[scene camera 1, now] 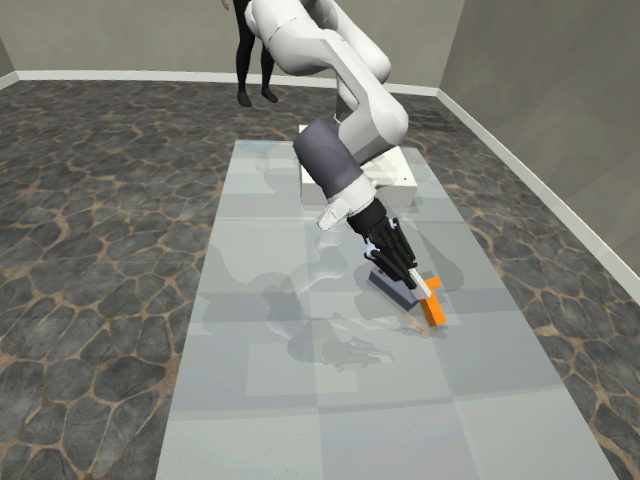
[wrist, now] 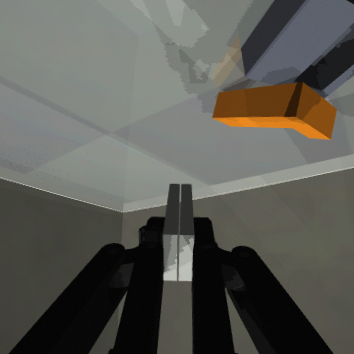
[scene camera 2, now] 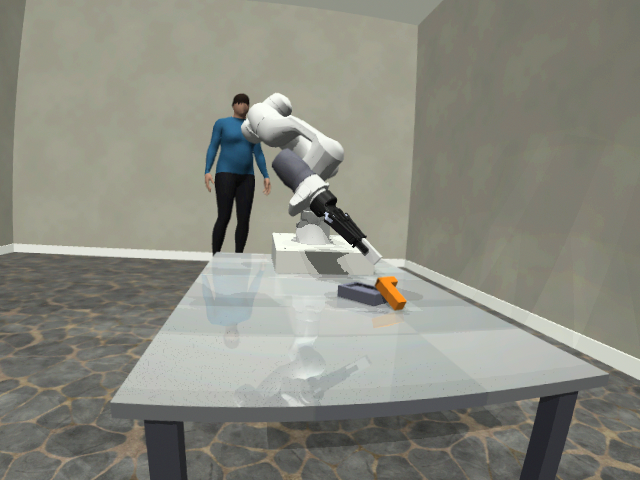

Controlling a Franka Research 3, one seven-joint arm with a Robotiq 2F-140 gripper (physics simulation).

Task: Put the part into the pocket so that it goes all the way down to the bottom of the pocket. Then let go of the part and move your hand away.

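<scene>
The orange L-shaped part (scene camera 1: 434, 311) (scene camera 2: 391, 295) (wrist: 257, 106) is outside the pocket, at the right end of the dark grey pocket block (scene camera 1: 391, 292) (scene camera 2: 356, 294) (wrist: 295, 42). It looks tilted, its short-arm end raised against the block's end and its long arm sloping down to the table. My gripper (scene camera 1: 425, 295) (scene camera 2: 378, 259) (wrist: 179, 201) is shut and empty, its two pads together. It points down at a slant, and in the second scene view its tips are above the part, with a gap. In the first scene view the fingers hide some of the block and part.
The glossy table (scene camera 1: 279, 434) (scene camera 2: 232, 372) carries the block. The white robot base (scene camera 1: 356, 193) (scene camera 2: 289, 262) stands at its far end. A person (scene camera 2: 235, 144) stands behind the table, left of the arm. A wall (scene camera 1: 563, 113) (scene camera 2: 516, 155) rises beyond the right table edge.
</scene>
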